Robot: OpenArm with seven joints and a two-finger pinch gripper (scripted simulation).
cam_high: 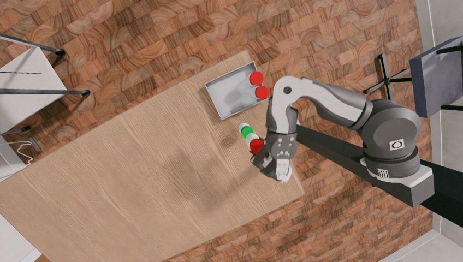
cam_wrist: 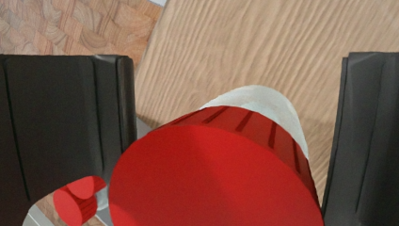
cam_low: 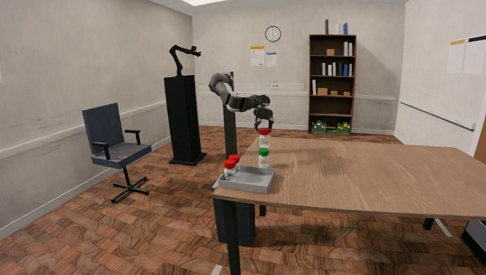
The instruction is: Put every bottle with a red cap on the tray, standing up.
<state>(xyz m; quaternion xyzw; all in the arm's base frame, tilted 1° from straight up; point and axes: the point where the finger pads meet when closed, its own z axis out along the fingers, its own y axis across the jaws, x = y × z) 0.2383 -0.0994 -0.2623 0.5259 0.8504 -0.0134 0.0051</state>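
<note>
Right now my hand is 220 mm to the left of the grey tray, 190 mm above it and 40 mm past it. From my hand the other things lie so: green-capped bottle 160 mm below, 40 mm to the right, 10 mm ahead.
</note>
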